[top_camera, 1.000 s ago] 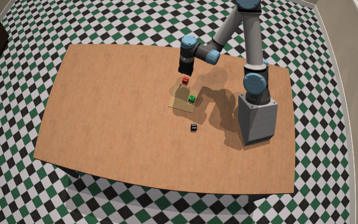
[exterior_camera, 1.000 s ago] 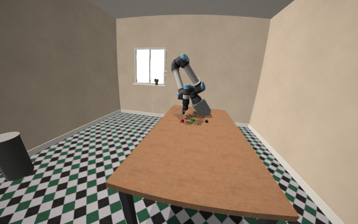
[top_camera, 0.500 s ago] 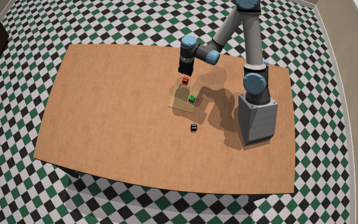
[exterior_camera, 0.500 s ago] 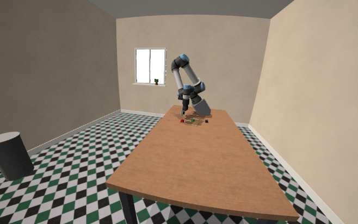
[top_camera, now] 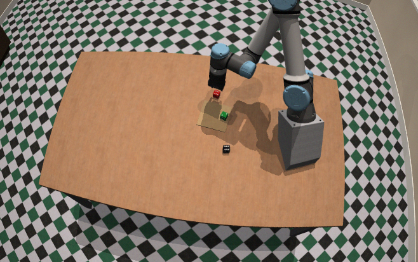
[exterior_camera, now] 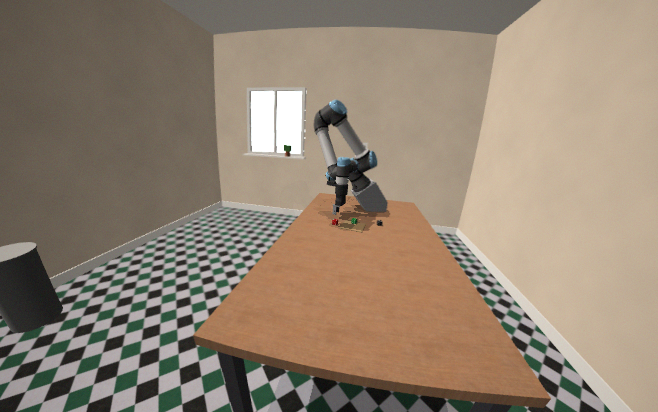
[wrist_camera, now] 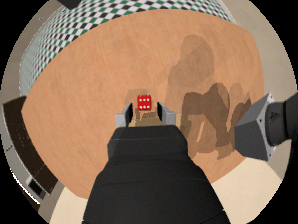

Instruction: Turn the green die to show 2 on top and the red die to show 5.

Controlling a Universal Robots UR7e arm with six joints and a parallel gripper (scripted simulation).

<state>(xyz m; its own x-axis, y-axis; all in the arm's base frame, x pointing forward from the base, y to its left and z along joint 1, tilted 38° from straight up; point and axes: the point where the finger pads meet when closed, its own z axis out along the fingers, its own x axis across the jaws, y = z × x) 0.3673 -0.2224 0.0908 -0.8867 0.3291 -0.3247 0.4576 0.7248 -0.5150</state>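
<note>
Right now my hand is 8 cm above the red die. From my hand the other things lie so: green die (2 cm behind, 13 cm to the left, 7 cm below); then black die (1 cm behind, 29 cm to the left, 8 cm below); then tan mat (2 cm ahead, 11 cm to the left, 9 cm below).
</note>
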